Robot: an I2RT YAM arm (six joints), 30 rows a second.
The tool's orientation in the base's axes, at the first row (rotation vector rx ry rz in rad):
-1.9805, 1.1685, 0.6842
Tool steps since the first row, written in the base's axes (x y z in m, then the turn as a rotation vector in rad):
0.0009, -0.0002, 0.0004, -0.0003, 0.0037, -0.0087
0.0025, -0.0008, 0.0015, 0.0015, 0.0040, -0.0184
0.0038, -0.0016, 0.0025, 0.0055, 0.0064, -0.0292
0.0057, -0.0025, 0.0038, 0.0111, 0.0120, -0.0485
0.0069, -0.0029, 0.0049, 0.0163, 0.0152, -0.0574
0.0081, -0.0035, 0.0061, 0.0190, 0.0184, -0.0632
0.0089, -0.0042, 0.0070, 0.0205, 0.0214, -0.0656
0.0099, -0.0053, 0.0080, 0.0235, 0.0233, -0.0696
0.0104, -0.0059, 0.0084, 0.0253, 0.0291, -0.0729
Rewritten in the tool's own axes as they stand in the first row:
0.0002, -0.0009, -0.0005, 0.0044, 0.0018, 0.0082
0.0004, -0.0024, -0.0017, 0.0122, 0.0032, 0.0140
0.0007, -0.0037, -0.0031, 0.0208, 0.0023, 0.0221
0.0010, -0.0055, -0.0047, 0.0347, 0.0016, 0.0376
0.0009, -0.0068, -0.0058, 0.0420, -0.0013, 0.0450
0.0009, -0.0080, -0.0071, 0.0458, -0.0029, 0.0508
0.0009, -0.0088, -0.0082, 0.0468, -0.0044, 0.0545
0.0012, -0.0096, -0.0098, 0.0501, -0.0065, 0.0582
0.0014, -0.0100, -0.0105, 0.0504, -0.0089, 0.0647

